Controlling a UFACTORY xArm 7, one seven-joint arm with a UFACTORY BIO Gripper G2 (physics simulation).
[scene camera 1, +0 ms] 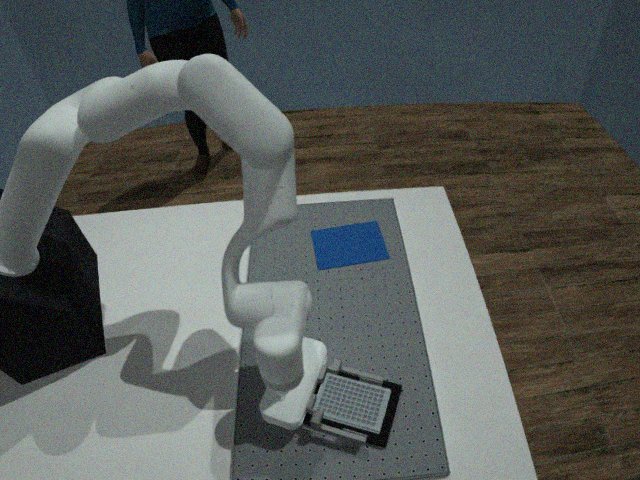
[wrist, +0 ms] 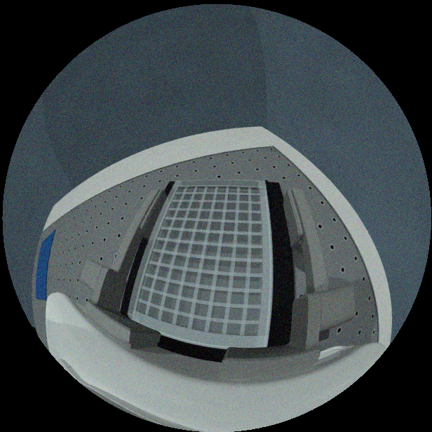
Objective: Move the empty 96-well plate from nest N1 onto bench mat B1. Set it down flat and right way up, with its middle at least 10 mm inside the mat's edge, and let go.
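Gripper visible in scene camera 1 and in the wrist view. 96-well plate visible in scene camera 1 (pixel 347 401) and in the wrist view (pixel 206 275). Black nest N1 (scene camera 1: pixel 330 425) and (wrist: pixel 283 285): same spot. Gripper (scene camera 1: pixel 318 412) and (wrist: pixel 319 309): same spot.
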